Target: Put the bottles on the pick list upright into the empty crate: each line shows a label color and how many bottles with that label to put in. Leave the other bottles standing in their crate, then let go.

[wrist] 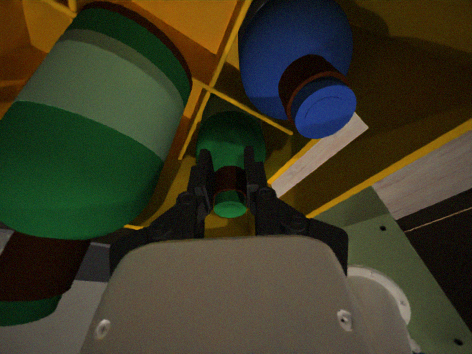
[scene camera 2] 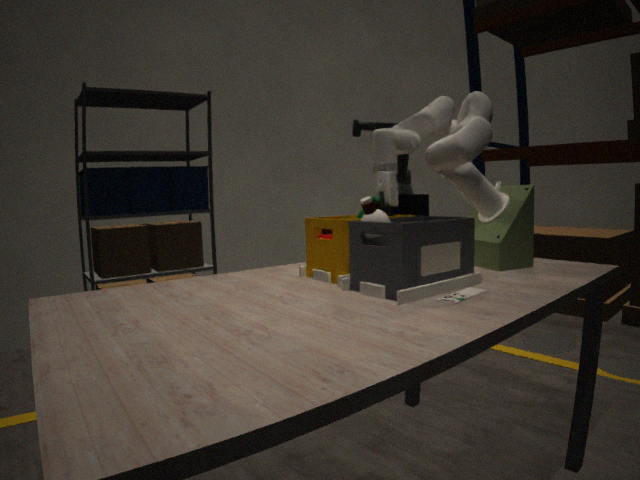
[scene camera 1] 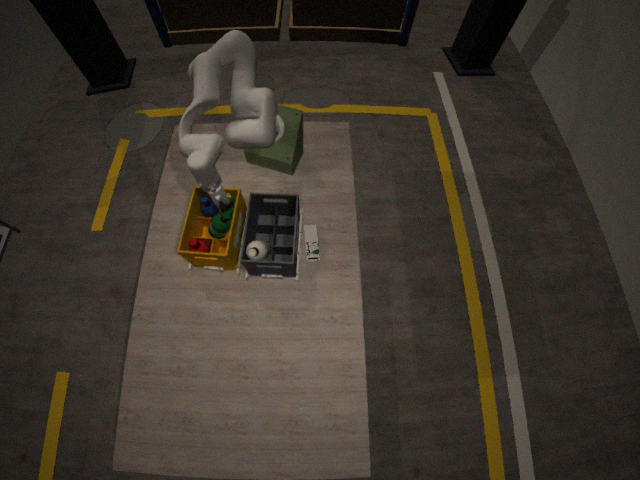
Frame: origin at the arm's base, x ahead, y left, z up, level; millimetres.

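Seen in the pictures: gripper, fingertip midpoint: (wrist: pixel 228 161) (scene camera 1: pixel 224 207); arm's base, origin of the base link: (wrist: pixel 363 296) (scene camera 2: pixel 494 208).
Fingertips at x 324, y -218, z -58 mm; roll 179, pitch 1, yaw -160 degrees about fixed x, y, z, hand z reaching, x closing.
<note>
Offsets run from my fingertips to a thing's top centre. "*": to the spot under its first point. Level surfaces: height alone.
My gripper (wrist: pixel 228 161) (scene camera 1: pixel 222 203) reaches down at the back of the yellow crate {dz +46, dx +68, dy -48 mm} (scene camera 1: pixel 185 227) (scene camera 2: pixel 316 255). Its fingers are shut on the neck of a green bottle {dz +34, dx -7, dy +20 mm} (wrist: pixel 230 131), which is still in its compartment. A second green bottle {dz +104, dx +83, dy -5 mm} (wrist: pixel 85 145) (scene camera 1: pixel 220 226) beside it looks tilted in the wrist view. A blue bottle {dz +34, dx -28, dy -70 mm} (wrist: pixel 295 50) (scene camera 1: pixel 208 207) and a red bottle {dz +34, dx +145, dy -113 mm} (scene camera 1: pixel 199 244) are in the same crate. A white bottle {dz +105, dx +212, dy +117 mm} (scene camera 1: pixel 259 248) (scene camera 2: pixel 379 218) leans in a front compartment of the grey crate {* dz -65, dx +266, dy +148 mm} (scene camera 1: pixel 270 271) (scene camera 2: pixel 376 258). The pick list {dz -128, dx +148, dy +323 mm} (scene camera 1: pixel 311 237) (scene camera 2: pixel 462 295) shows a green mark; its numbers are unreadable.
The two crates stand side by side, with low white strips (scene camera 2: pixel 439 288) (scene camera 1: pixel 271 276) around their feet. The green arm base (scene camera 1: pixel 279 155) (scene camera 2: pixel 504 248) stands behind them on the wooden table {dz -129 mm} (scene camera 1: pixel 242 361) (scene camera 2: pixel 232 351). A shelf rack (scene camera 2: pixel 210 155) stands against the wall.
</note>
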